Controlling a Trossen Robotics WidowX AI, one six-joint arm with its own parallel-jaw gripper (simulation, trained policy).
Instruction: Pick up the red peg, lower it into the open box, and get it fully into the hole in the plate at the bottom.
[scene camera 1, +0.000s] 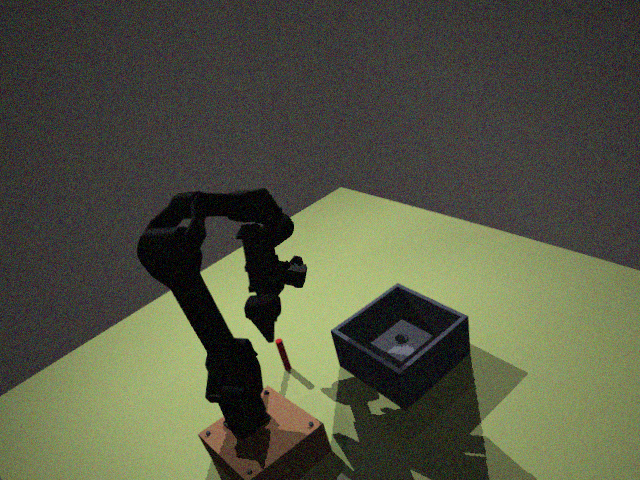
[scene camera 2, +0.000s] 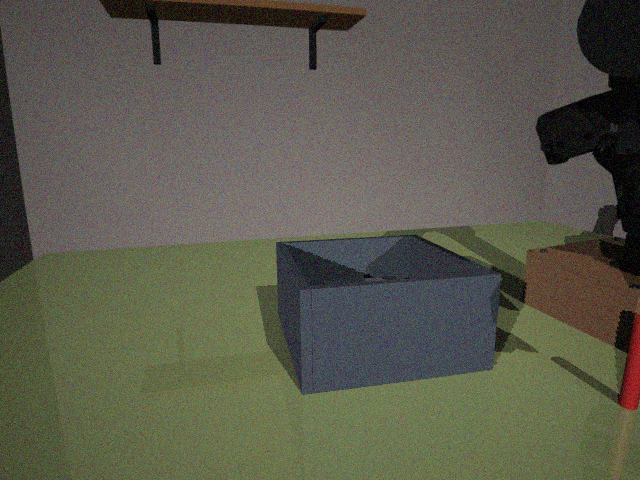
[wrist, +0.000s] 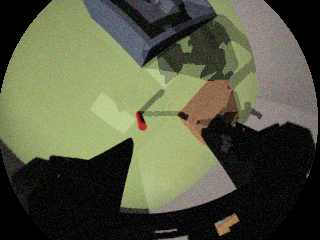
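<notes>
A blue box (scene camera 1: 403, 386) is visible in the robot's scene, and so is the gripper (scene camera 1: 272, 331), which the wrist view also shows (wrist: 168, 136).
</notes>
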